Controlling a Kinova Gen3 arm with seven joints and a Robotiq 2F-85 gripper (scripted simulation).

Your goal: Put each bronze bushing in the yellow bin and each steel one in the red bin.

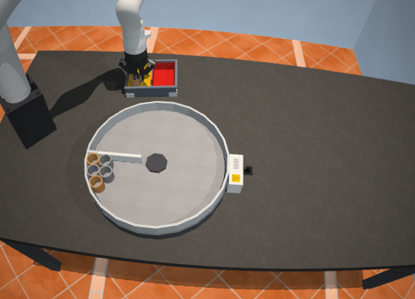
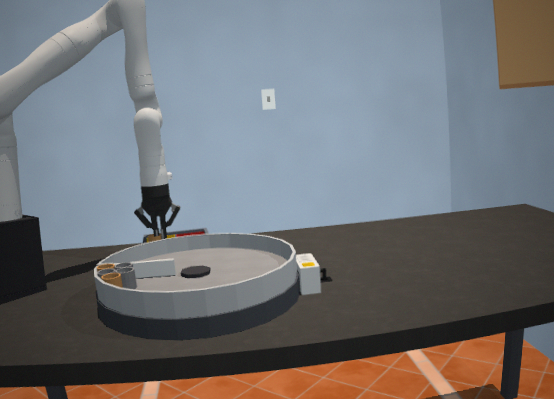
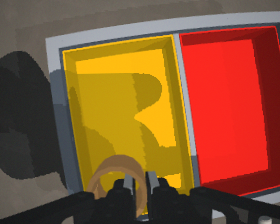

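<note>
Now: the yellow bin 30 mm ahead of my hand, 50 mm to the left of it and 40 mm below it. The rest, counted from my hand: turntable 130 mm ahead, 320 mm to the right, 10 mm below.
</note>
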